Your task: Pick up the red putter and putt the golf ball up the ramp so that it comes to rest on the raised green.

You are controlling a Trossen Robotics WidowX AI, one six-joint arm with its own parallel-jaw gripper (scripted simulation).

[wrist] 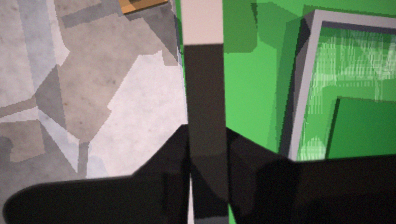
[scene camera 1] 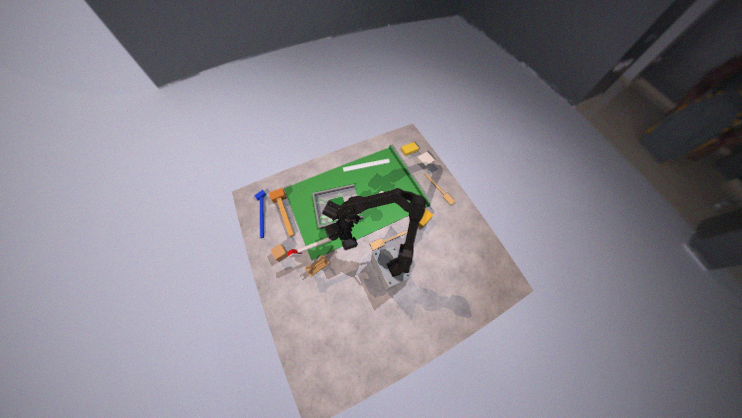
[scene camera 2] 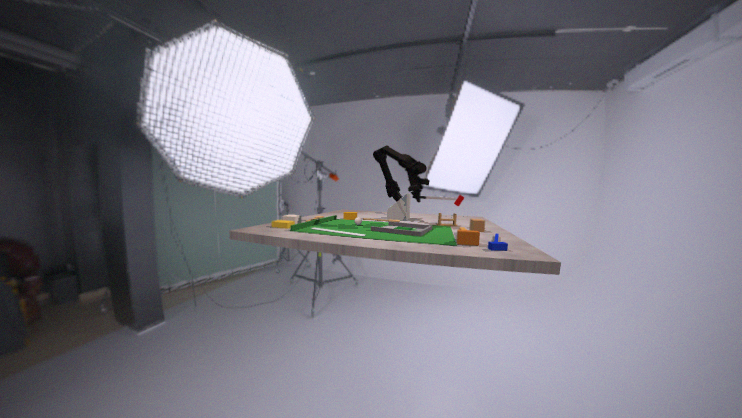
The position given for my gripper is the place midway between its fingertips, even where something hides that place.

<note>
My gripper (wrist: 199,130) carries a red putter. I also see a green mat (scene camera 1: 368,181).
The green mat shows as well in the wrist view (wrist: 260,51) and in scene camera 2 (scene camera 2: 443,235).
</note>
